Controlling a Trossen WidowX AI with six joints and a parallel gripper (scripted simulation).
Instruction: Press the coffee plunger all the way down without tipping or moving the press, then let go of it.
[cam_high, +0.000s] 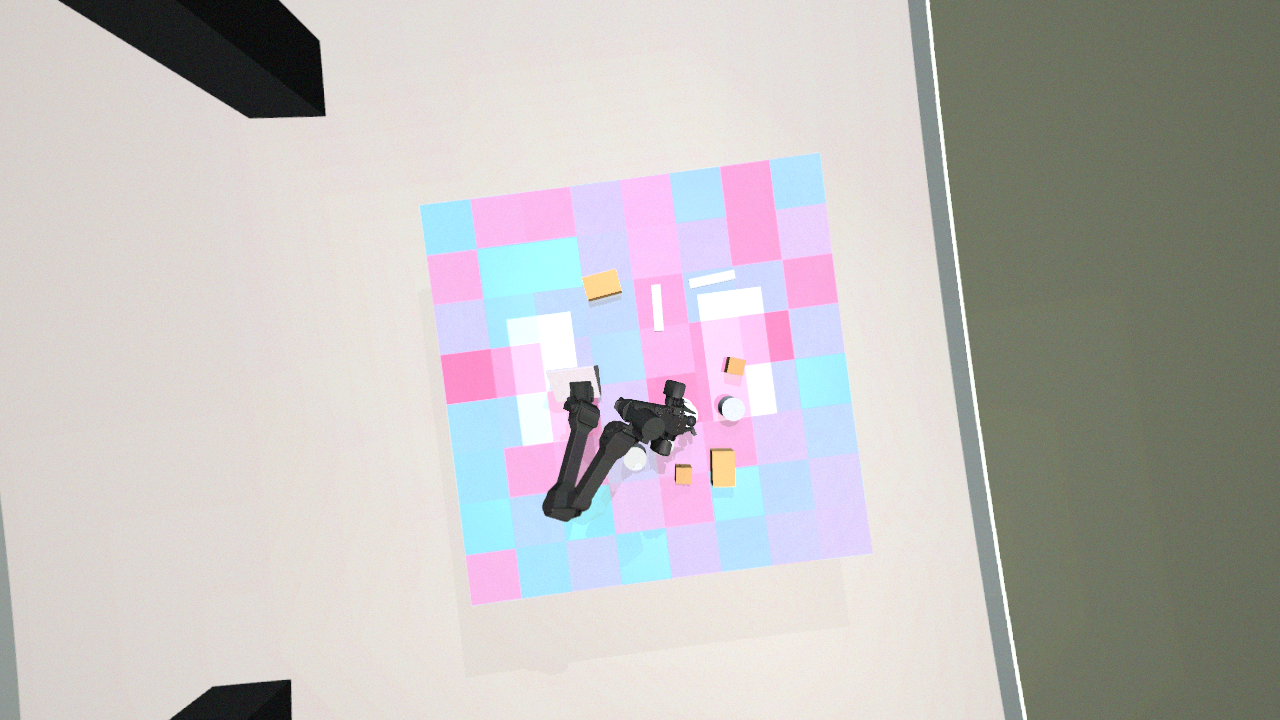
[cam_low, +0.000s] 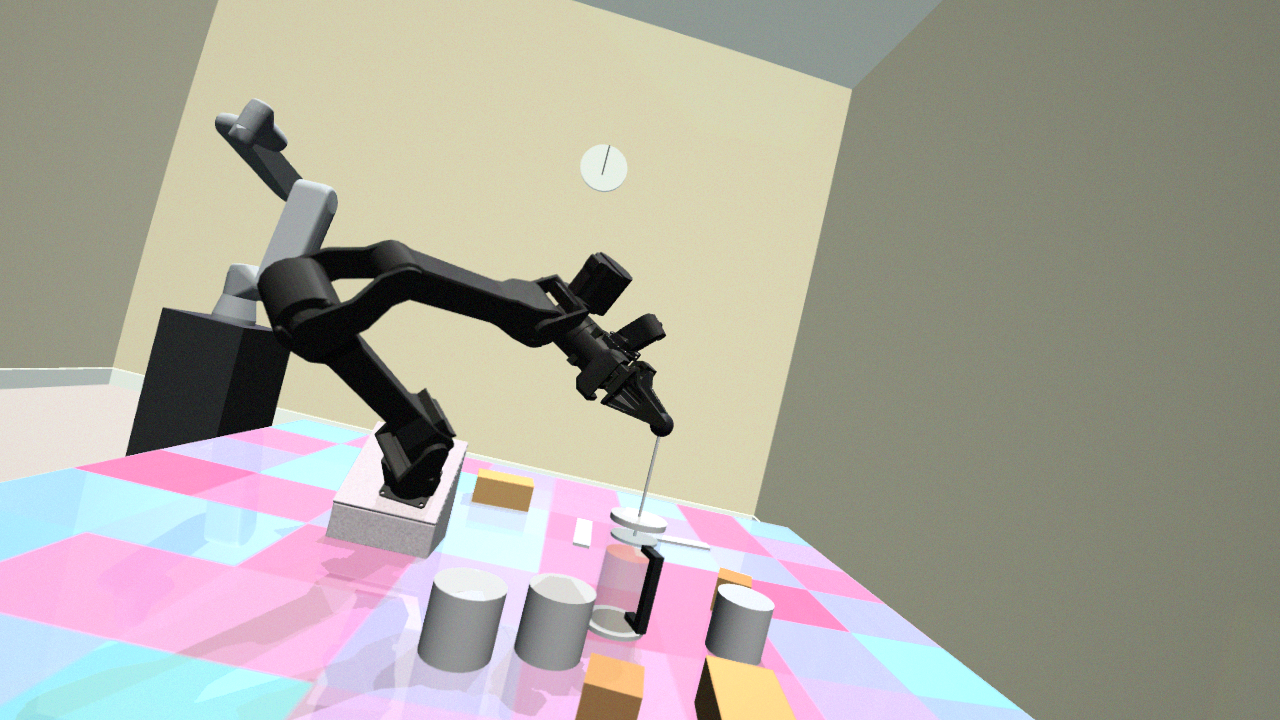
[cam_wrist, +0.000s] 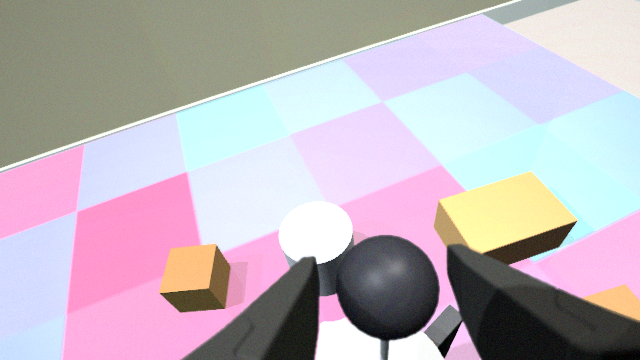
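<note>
Now: the coffee press 10 mm to the right of my gripper tip and 130 mm below it.
</note>
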